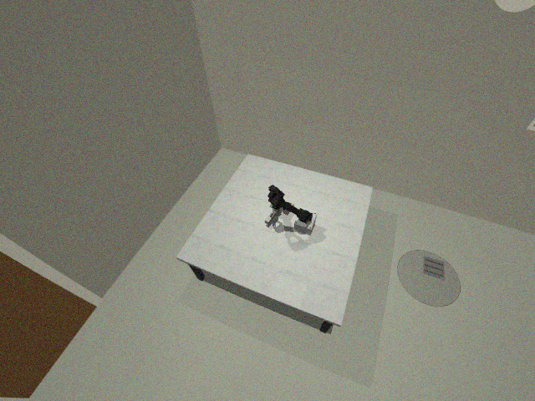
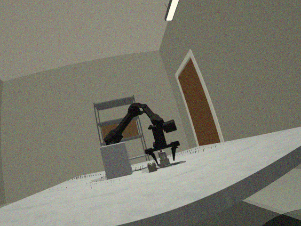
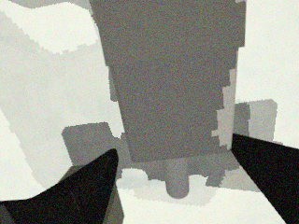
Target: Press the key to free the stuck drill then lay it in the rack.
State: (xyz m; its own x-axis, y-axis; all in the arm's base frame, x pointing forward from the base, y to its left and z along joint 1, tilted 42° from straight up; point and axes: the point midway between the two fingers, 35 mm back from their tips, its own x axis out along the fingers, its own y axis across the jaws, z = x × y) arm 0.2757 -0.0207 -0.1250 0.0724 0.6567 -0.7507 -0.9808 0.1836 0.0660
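Now: the drill 10 mm ahead of my gripper tip, 50 mm to the left of it and 40 mm above it. From my gripper tip the other things lie so: dark blue key (20 mm ahead, 140 mm to the left, 40 mm above); grey fixture block (20 mm ahead, 110 mm to the left, 30 mm above); rack (90 mm behind, 40 mm to the right).
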